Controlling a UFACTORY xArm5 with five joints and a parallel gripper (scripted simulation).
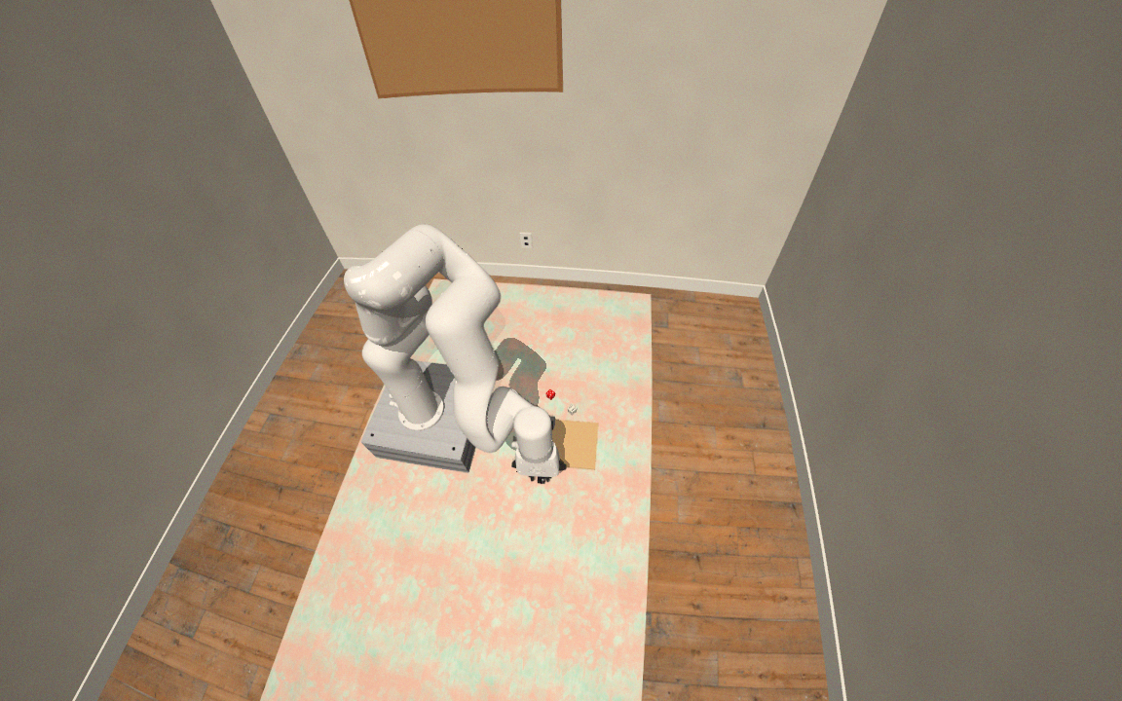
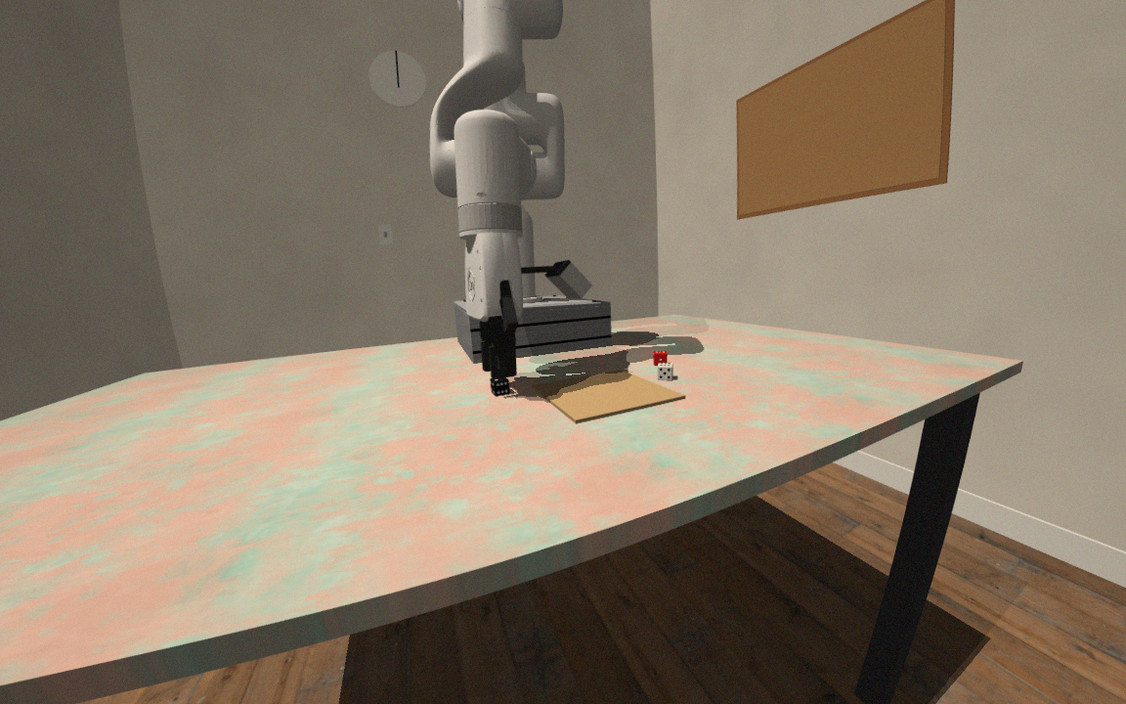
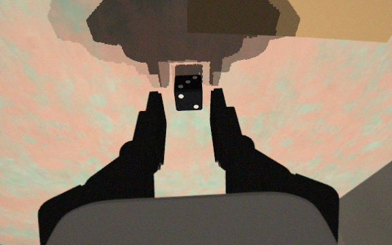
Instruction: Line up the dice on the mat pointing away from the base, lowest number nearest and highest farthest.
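My hand is 40 mm above the black die. From my hand the other things lie so: red die: 260 mm to the left, 40 mm below, 40 mm behind; then white die: 220 mm to the left, 40 mm below, 40 mm ahead; then tan mat: 120 mm to the left, 60 mm ahead, 40 mm below.
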